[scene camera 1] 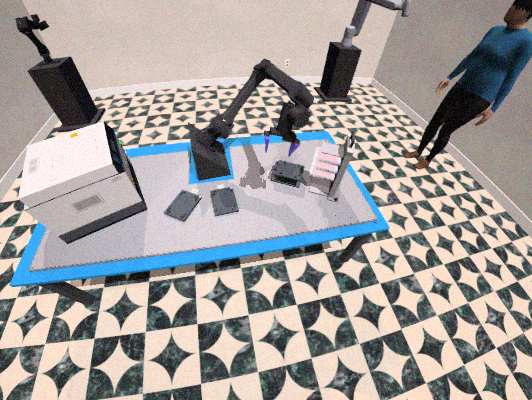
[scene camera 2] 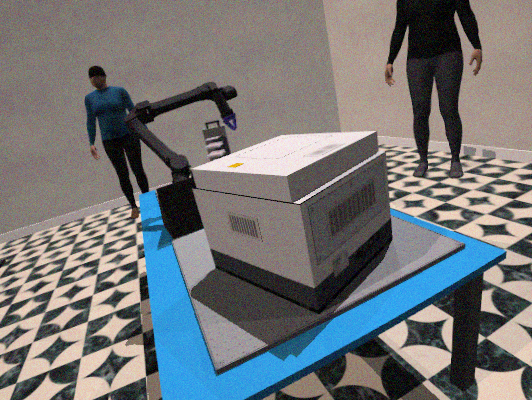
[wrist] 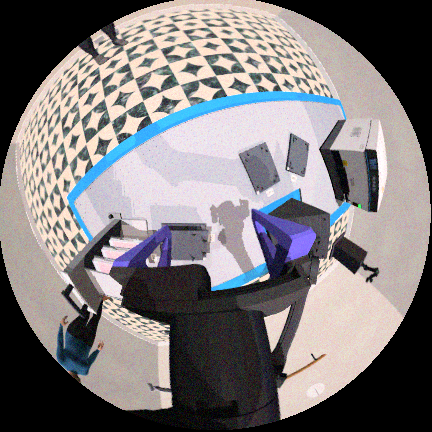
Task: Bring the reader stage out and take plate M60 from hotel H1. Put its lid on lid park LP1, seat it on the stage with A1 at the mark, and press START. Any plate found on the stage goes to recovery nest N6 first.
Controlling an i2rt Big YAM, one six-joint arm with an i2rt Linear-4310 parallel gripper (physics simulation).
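Frame: origin at the arm's base, x ahead, y left, z up, level; centimetres.
Seen in the pictures: gripper, fingertip midpoint: (scene camera 1: 277, 154) (scene camera 2: 235, 129) (wrist: 208, 221); arm's base, link origin: (scene camera 1: 204, 142) (scene camera 2: 186, 193).
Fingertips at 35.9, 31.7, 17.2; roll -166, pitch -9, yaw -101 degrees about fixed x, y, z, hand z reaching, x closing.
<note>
Pixels of each thing's middle, then the offset from my fingertips to it, as dx, dy, dz.
- white reader, body centre: (scene camera 2: 292, 205) (scene camera 1: 87, 179) (wrist: 360, 160) -13.1, -88.2, -14.6
- hotel, body centre: (wrist: 109, 263) (scene camera 1: 333, 163) (scene camera 2: 217, 150) -5.5, +32.1, -13.0
- raised dark fixture, body centre: (wrist: 182, 242) (scene camera 1: 287, 172) -15.8, +12.4, -26.9
The white reader (scene camera 1: 65, 190) (scene camera 2: 255, 215) (wrist: 357, 134) stands at one end of the table; no extended stage shows. The hotel (scene camera 1: 341, 172) (scene camera 2: 215, 132) (wrist: 80, 260) stands at the other end, with several pale, pink-tinted plates (scene camera 1: 327, 160) (wrist: 107, 255) stacked in it; their labels are unreadable. A raised dark fixture (scene camera 1: 287, 170) (wrist: 187, 241) stands beside the hotel. Two flat dark pads, one (scene camera 1: 183, 205) (wrist: 297, 155) nearer the reader and one (scene camera 1: 224, 201) (wrist: 259, 167) beside it, lie mid-table; which is LP1 or N6 is unclear. My gripper (scene camera 1: 279, 152) (scene camera 2: 230, 122) (wrist: 208, 221) is open and empty, above the table near the raised fixture.
The black arm base (scene camera 1: 210, 162) (scene camera 2: 177, 210) (wrist: 305, 220) stands between the reader and the raised fixture, at the table's back edge. The table (scene camera 1: 200, 260) (scene camera 2: 175, 320) has a blue rim. A person in blue (scene camera 1: 477, 72) (scene camera 2: 109, 112) (wrist: 77, 352) stands beyond the hotel end.
</note>
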